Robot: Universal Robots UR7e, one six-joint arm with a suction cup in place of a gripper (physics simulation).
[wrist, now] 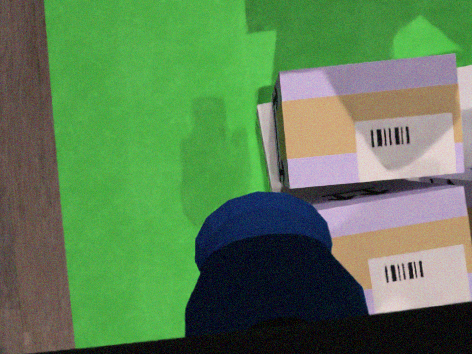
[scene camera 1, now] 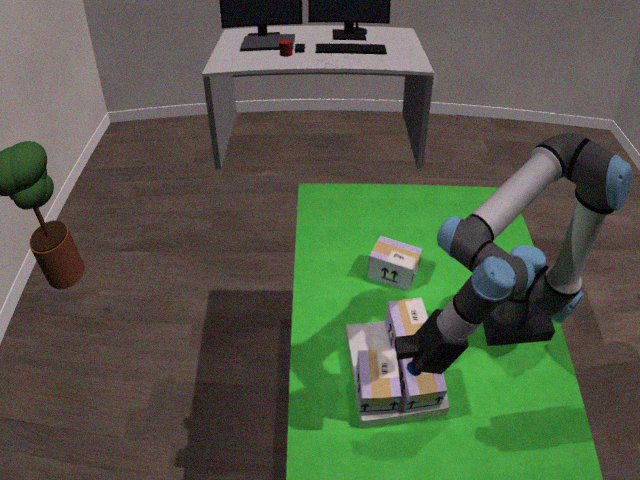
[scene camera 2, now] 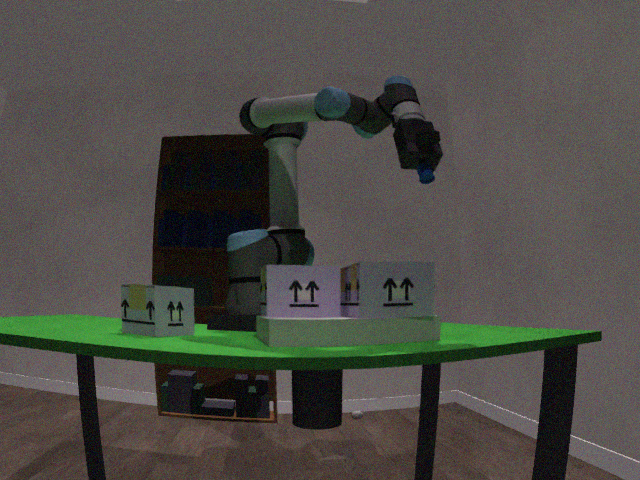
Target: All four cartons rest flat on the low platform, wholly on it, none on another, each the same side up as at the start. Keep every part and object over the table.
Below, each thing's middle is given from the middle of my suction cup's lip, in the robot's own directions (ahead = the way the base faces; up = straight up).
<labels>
I see the low platform (scene camera 1: 365, 336) 2 cm behind my suction cup, 18 cm to the right of it and 32 cm below it.
</labels>
